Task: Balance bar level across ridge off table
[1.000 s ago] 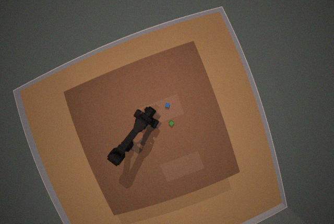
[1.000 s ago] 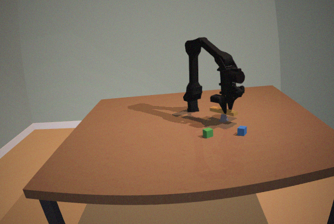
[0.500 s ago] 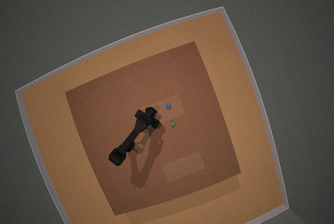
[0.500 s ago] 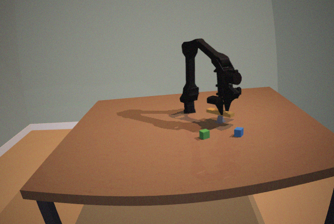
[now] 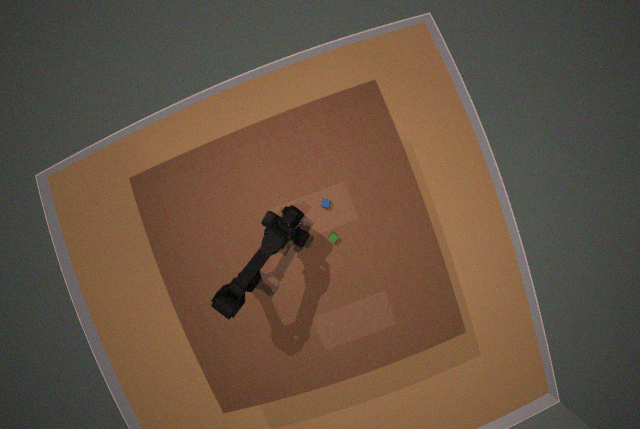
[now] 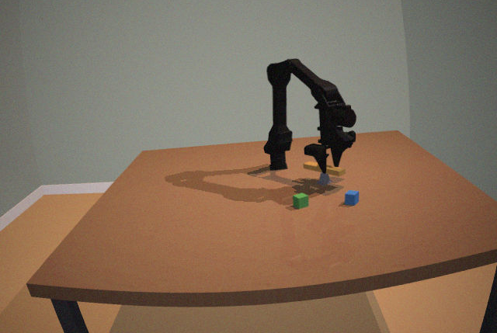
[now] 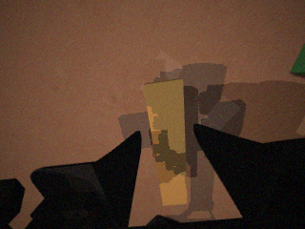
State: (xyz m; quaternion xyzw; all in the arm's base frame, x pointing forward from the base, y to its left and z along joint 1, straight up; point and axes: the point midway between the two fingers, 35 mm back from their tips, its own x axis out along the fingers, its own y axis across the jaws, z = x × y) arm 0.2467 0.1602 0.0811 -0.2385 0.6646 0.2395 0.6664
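My gripper tip is now 2 cm past the yellow bar and 2 cm to the left of it. The rest, counted from my gripper tip: blue cube: 18 cm ahead, 4 cm to the left, 3 cm below; green cube: 16 cm ahead, 12 cm to the right, 3 cm below.
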